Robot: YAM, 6 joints.
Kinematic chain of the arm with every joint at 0, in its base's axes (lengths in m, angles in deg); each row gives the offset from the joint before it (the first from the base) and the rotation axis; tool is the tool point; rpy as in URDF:
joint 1: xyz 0 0 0.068 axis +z
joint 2: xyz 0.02 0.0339 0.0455 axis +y
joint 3: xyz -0.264 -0.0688 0 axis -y
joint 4: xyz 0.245 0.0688 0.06 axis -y
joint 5: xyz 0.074 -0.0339 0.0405 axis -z
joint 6: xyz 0.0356 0 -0.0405 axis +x
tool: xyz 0 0 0 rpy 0 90 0
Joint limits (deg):
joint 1: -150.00..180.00
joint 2: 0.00..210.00
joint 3: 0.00..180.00
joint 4: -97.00..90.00
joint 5: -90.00..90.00
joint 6: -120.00..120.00
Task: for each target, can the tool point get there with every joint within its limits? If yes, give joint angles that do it. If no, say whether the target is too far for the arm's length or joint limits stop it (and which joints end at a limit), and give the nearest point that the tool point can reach.
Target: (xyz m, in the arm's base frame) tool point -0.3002 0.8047 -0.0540
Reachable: no: too far | nearest point -0.2215 0.5938 -0.0090 | short by 0.230 m
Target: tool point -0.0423 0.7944 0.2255
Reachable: no: too far | nearest point -0.0340 0.6385 0.2030 | short by 0.158 m
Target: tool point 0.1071 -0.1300 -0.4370
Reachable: no: joint limits stop it (at a limit: joint 2) | nearest point 0.1148 -0.1393 -0.3739 | short by 0.064 m
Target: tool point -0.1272 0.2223 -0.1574
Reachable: yes | joints 124.08 163.25 48.49 41.96 32.60 -60.91
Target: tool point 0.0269 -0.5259 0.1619
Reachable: yes | joints -85.74 141.82 123.89 -45.94 20.09 89.41
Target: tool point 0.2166 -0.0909 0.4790
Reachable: yes | joints -18.64 68.85 89.88 -34.57 28.42 -41.04
